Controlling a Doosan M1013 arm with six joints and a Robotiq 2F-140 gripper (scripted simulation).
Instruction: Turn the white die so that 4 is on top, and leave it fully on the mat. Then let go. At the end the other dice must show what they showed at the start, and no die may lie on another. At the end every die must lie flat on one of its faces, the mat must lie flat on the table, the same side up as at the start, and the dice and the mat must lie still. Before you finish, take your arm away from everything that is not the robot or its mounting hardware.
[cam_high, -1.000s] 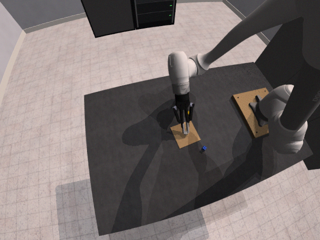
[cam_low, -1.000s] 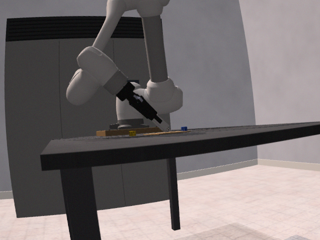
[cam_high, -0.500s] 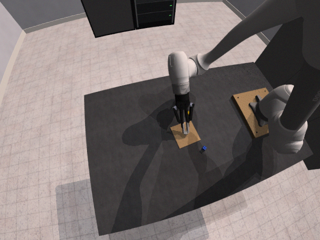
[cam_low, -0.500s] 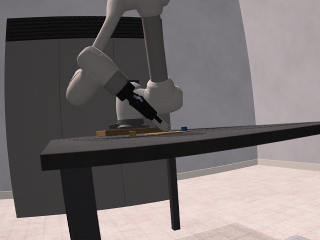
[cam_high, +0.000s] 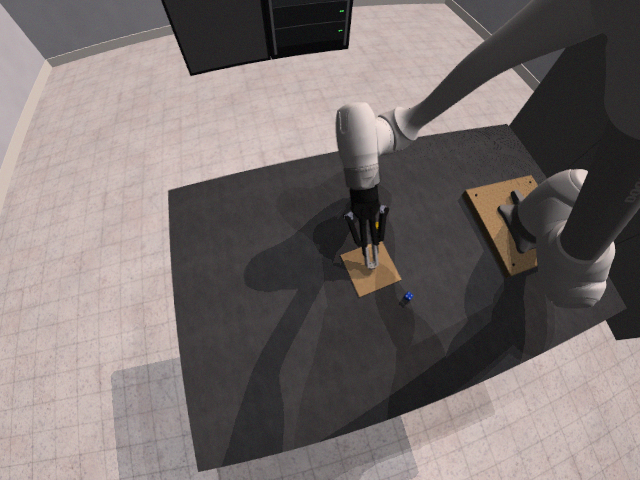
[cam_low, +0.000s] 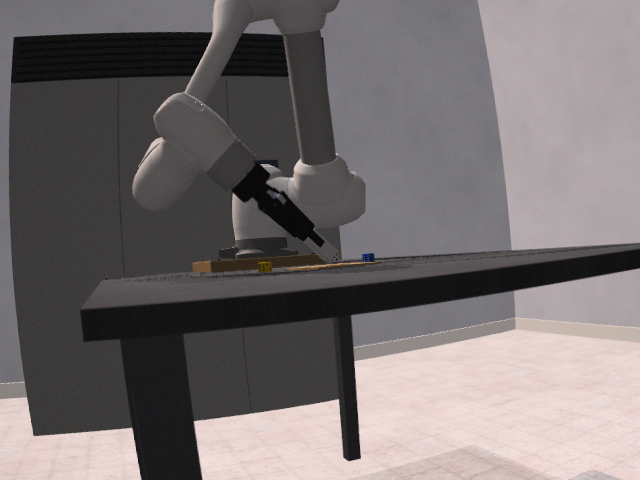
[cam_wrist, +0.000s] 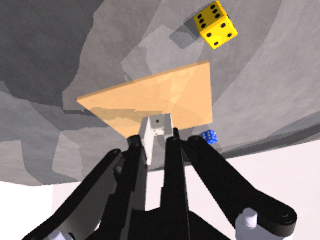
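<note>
The white die lies 20 mm to the left of my hand and 20 mm below it. From my hand the other things lie so: blue die 80 mm behind, 140 mm to the left, 30 mm below; tan mat 20 mm to the left, 40 mm below; yellow die 60 mm behind, 100 mm to the right, 30 mm below.
</note>
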